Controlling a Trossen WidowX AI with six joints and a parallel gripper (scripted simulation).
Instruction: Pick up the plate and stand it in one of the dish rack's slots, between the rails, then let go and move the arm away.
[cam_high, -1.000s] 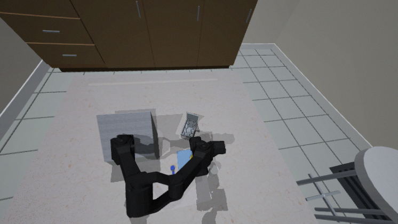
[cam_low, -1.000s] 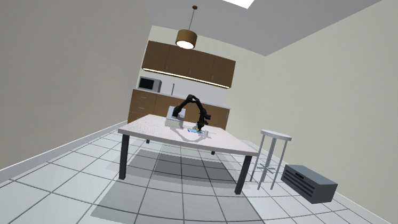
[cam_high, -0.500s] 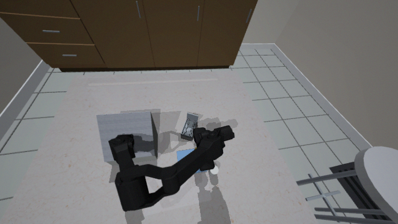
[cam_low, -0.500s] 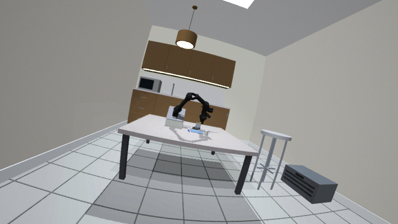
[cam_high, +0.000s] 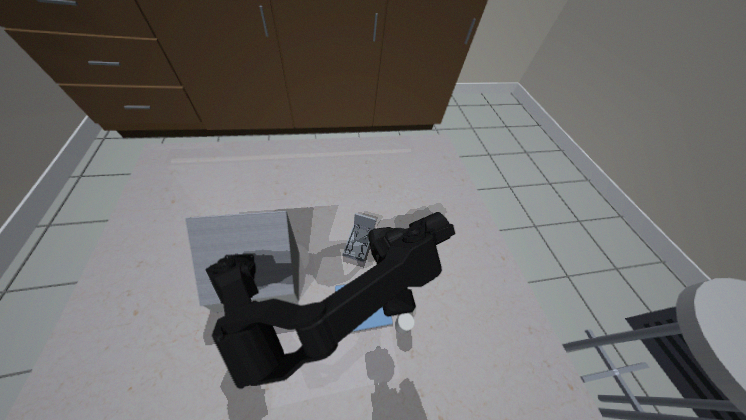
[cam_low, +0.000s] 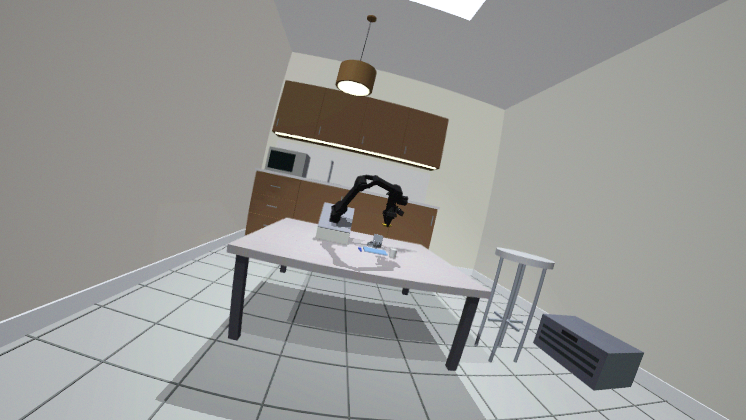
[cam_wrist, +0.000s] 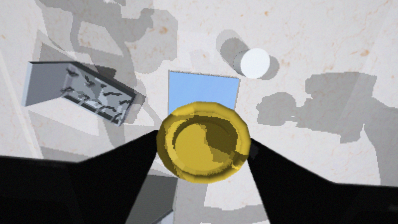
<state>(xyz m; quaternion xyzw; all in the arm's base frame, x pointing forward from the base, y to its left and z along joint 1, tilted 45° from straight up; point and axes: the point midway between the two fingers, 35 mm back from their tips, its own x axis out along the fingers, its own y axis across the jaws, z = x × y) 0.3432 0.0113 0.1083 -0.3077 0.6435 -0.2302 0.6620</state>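
Right now the grey dish rack is 20 cm to the left of my gripper tip, 15 cm below it and 4 cm behind it. From my gripper tip the other things lie so: white cup: 15 cm below, 7 cm to the right, 7 cm ahead; then blue utensil: 17 cm below, 14 cm behind, 6 cm to the right; then yellow plate: 1 cm above.
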